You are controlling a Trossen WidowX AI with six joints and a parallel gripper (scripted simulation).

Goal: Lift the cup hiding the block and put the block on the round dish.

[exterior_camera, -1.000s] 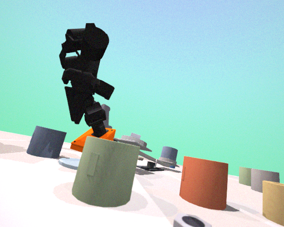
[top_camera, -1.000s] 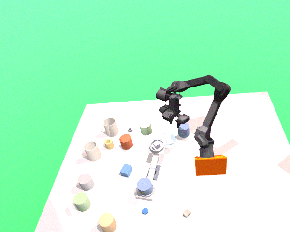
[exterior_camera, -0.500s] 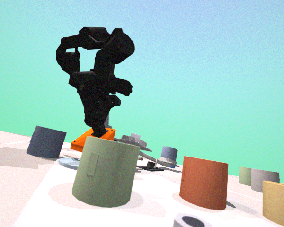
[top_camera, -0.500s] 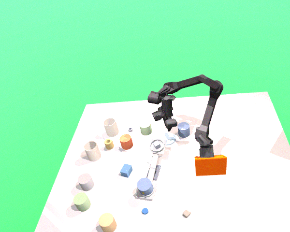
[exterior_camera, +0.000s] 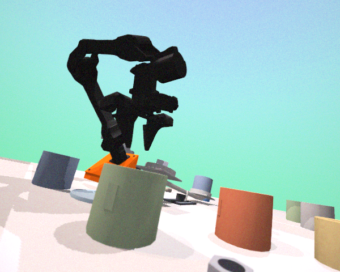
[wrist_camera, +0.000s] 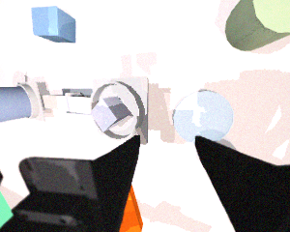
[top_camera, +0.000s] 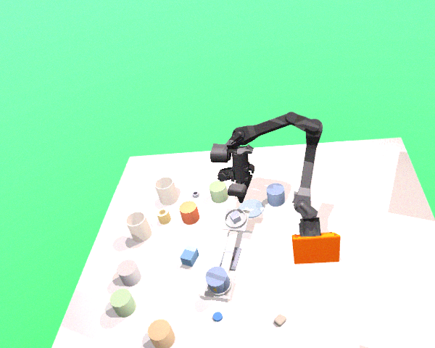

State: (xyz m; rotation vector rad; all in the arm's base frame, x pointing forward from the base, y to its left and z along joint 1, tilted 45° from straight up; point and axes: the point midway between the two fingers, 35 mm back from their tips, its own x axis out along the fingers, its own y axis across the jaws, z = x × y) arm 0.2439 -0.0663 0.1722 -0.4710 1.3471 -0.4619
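Now: gripper tip 70 mm to the right of the grey block, 30 mm above it and 20 mm short of it. Also, from my gripper tip: orange cylinder: 210 mm ahead, 80 mm below, 10 mm to the right; then pale blue round dish: 110 mm below, 60 mm to the right, 10 mm behind; then balance: 200 mm to the left, 70 mm below, 30 mm ahead.
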